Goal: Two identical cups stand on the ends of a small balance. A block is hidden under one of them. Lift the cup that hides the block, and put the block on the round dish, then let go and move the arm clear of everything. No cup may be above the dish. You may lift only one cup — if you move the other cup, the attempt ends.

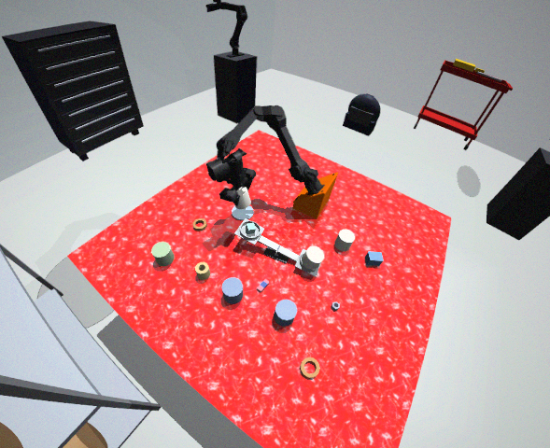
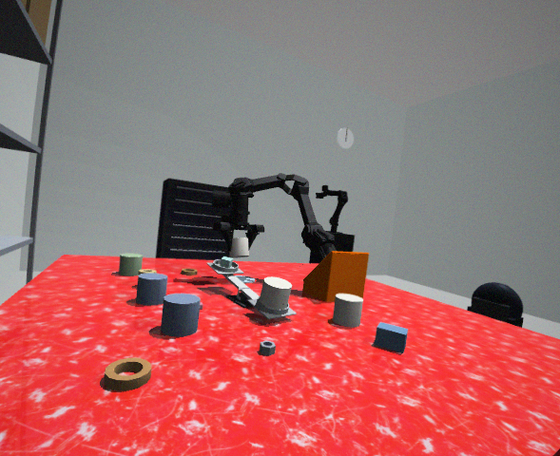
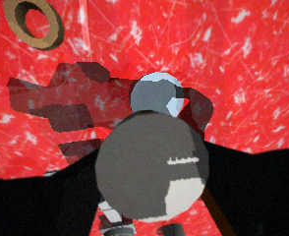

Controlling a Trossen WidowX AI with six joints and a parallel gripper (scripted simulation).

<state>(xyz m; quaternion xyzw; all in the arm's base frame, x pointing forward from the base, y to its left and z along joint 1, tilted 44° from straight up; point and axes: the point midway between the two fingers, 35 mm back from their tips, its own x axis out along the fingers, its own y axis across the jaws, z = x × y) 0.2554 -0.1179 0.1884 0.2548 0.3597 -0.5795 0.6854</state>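
The grey-green block lies 120 mm to the left of my gripper tip, 80 mm ahead of it and 20 mm below it. The rest, counted from my gripper tip: grey balance (240 mm to the left, 90 mm below, 50 mm ahead); pale blue round dish (110 mm below, 30 mm behind, 20 mm to the right); balance beam (240 mm to the left, 70 mm below, 50 mm ahead).
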